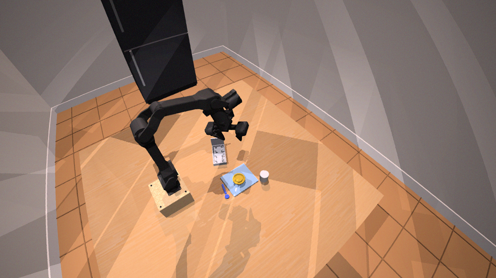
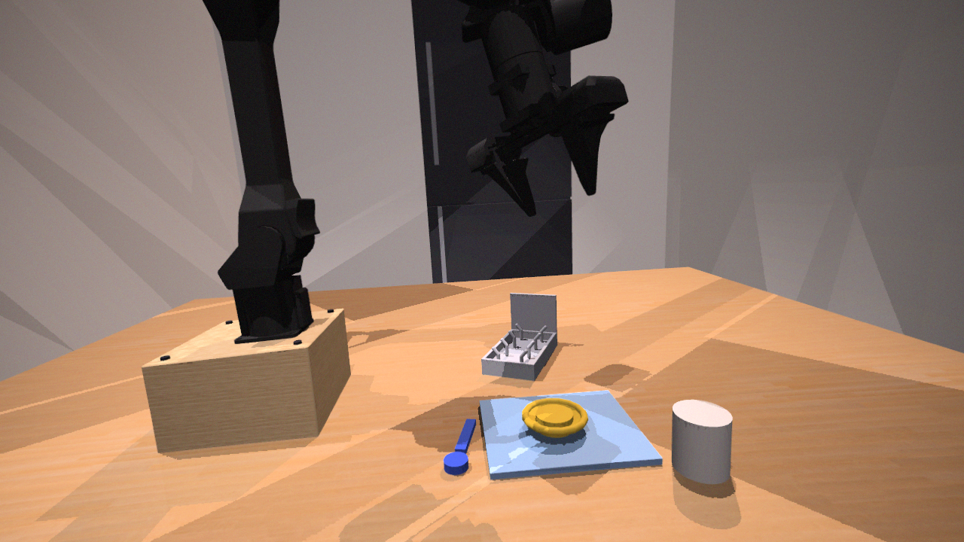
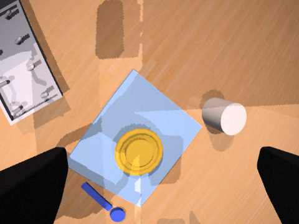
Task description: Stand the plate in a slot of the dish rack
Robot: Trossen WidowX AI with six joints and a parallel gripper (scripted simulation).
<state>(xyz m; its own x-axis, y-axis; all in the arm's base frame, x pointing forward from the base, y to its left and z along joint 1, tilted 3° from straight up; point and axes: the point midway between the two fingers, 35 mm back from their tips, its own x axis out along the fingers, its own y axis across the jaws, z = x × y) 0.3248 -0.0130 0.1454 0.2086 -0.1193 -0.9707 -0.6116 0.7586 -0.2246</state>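
Right now my gripper tip is 200 mm above the yellow plate, 80 mm to the left of it and 30 mm past it. The rest, counted from my gripper tip: grey dish rack 200 mm below, 110 mm to the left, 30 mm behind; then cup 200 mm below, 150 mm to the right, 80 mm ahead; then light blue mat 220 mm below, 80 mm to the right, 30 mm behind.
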